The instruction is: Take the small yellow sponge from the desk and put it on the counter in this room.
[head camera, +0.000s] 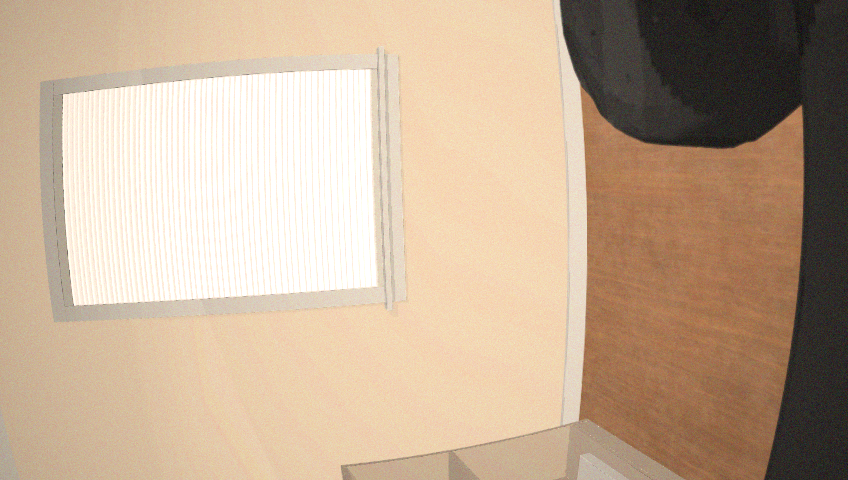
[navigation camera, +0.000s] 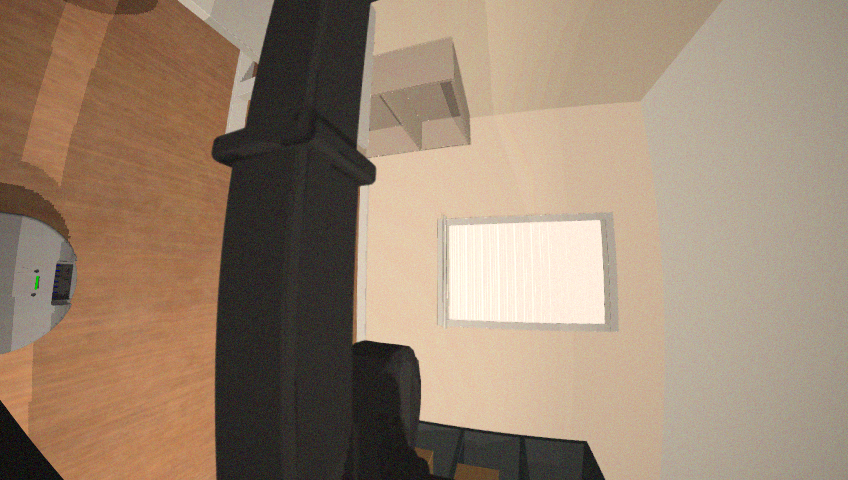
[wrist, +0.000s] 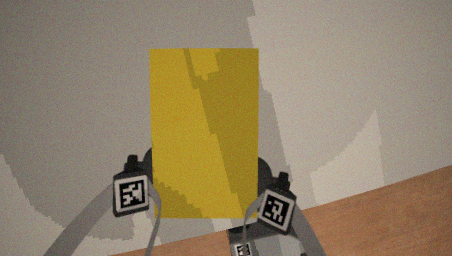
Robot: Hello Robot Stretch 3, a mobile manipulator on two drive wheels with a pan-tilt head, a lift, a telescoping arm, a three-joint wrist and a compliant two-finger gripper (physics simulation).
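Frame: origin at the robot's base, x ahead, y left, z up, level; metres.
Seen in the pictures: gripper, fingertip midpoint: [wrist: 209, 168].
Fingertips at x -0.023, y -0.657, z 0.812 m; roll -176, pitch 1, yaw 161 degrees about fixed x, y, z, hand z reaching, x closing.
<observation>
A point is followed by its place in that frame.
The yellow sponge [wrist: 205, 110] {x -0.033, y -0.703, z 0.858 m} fills the middle of the wrist view, a flat upright rectangle partly in shadow. My gripper [wrist: 209, 168] {x -0.022, y -0.657, z 0.812 m} is shut on it, with one dark fingertip against its left side and one against its right side, near its lower half. Behind it lies the light grey desk top [wrist: 340, 100] {x -0.183, y -0.680, z 0.720 m}, striped with shadows. The size of any gap between sponge and desk cannot be told. Sponge, gripper and desk do not show in the head or navigation views. I cannot make out a counter in any view.
A window [head camera: 47, 178] {x -2.043, y 0.019, z 2.077 m} [navigation camera: 611, 267] {x -2.040, y -0.092, z 2.070 m} is on the wall. A pale open cabinet [head camera: 618, 446] {x -1.630, y -1.093, z 0.045 m} [navigation camera: 416, 65] {x -1.142, y -1.213, z 0.850 m} stands or hangs by it. A dark compartment unit [navigation camera: 553, 457] {x -2.044, y 1.334, z 1.664 m} is at the navigation view's bottom. My black arm [navigation camera: 285, 297] {x -0.082, y -0.049, z 1.170 m} crosses the view; my base [navigation camera: 29, 249] {x -0.169, y -0.084, z 0.160 m} is left, on wooden floor [navigation camera: 136, 267] {x -0.458, y -0.046, z 0.001 m}.
</observation>
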